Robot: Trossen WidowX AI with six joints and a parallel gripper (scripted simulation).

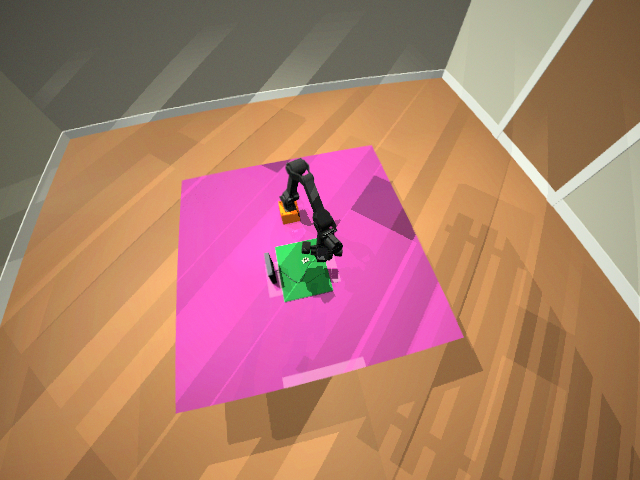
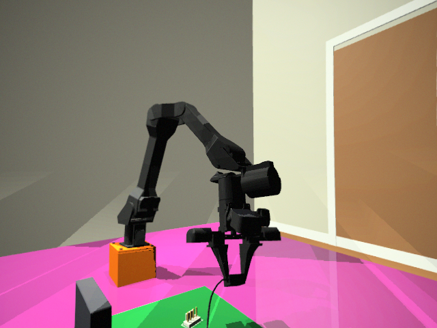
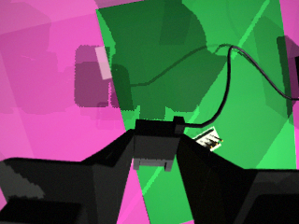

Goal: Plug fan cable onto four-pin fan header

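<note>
Right now the four-pin header is 8 cm below my gripper tip, 6 cm to the right of it and 6 cm behind it. From my gripper tip the other things lie so: fan plug 1 cm behind; green board 9 cm to the right, 9 cm below, 2 cm behind; dark fan 24 cm to the right, 6 cm behind, 2 cm below.
</note>
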